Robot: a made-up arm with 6 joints.
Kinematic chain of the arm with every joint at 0, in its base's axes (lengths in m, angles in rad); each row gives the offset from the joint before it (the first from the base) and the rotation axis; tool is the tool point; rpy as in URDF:
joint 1: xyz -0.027 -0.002 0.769 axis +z
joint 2: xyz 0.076 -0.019 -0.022 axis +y
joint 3: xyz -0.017 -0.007 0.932 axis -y
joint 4: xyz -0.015 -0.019 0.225 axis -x
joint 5: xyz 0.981 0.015 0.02 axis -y
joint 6: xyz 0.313 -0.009 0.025 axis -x
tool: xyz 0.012 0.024 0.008 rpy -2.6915 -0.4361 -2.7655
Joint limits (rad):
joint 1: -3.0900..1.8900
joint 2: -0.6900..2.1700
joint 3: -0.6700..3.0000
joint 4: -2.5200..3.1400
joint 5: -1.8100..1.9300
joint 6: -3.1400..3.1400
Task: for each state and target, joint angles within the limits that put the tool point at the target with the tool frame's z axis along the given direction. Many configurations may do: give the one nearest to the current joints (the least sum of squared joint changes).
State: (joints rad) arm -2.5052 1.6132 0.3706 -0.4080 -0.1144 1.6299
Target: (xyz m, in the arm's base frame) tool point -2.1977 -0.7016 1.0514 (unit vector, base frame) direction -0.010 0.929 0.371
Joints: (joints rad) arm -2.7948 1.2640 1.0099 -0.3806 0.3069 1.7452
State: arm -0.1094 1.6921 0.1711 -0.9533 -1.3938 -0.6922
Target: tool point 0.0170 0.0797 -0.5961 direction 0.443 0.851 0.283
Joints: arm 0.1915 2.0483 -0.3815 -0.9360 -0.6627 -1.2292
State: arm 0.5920 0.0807 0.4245 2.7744 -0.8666 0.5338
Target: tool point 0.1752 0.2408 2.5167 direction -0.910 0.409 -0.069
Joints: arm 1.2132 -0.5235 -0.0101 3.0155 -1.2052 1.0829
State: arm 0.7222 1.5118 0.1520 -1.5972 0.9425 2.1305
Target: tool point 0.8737 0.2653 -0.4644 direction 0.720 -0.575 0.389
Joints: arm 0.4626 1.4965 -0.3310 -1.2563 0.2993 2.5575
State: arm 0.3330 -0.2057 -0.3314 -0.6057 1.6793 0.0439
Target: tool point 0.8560 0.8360 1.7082 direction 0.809 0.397 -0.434
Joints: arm 0.8482 0.1961 -0.3356 -0.2912 1.9300 -0.2603
